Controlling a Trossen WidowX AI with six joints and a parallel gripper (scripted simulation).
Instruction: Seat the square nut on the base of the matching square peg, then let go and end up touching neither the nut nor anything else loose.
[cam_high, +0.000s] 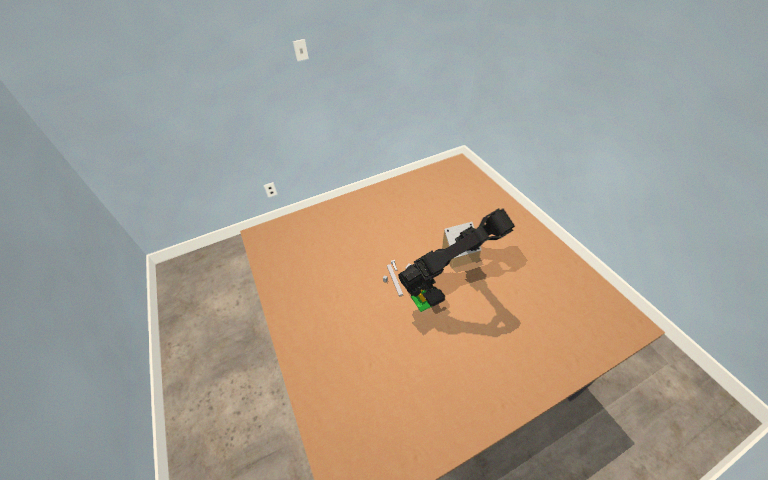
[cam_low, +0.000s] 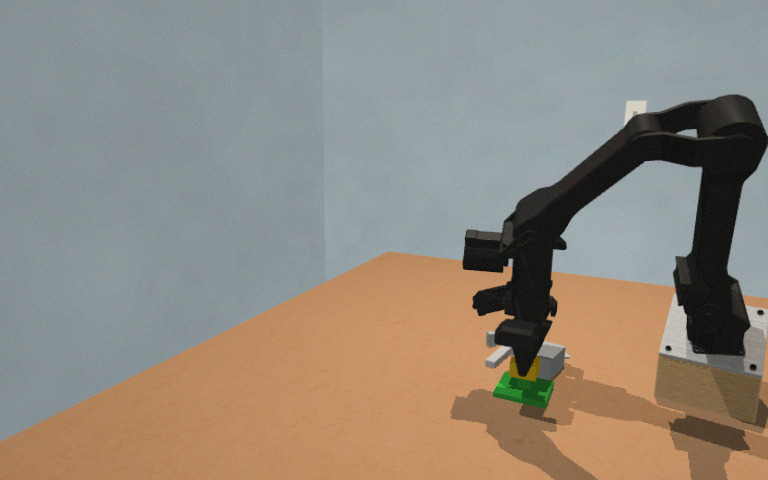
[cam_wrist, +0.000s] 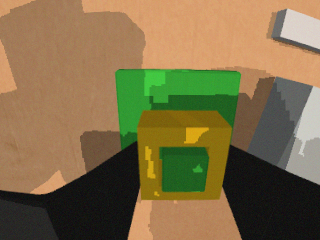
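The grey block is 100 mm to the right of my hand, 50 mm below it and 10 mm behind it. Also, from my hand: small grey cube 160 mm to the right, 90 mm ahead, 60 mm below; then grey bar 150 mm to the right, 70 mm below, 50 mm ahead.
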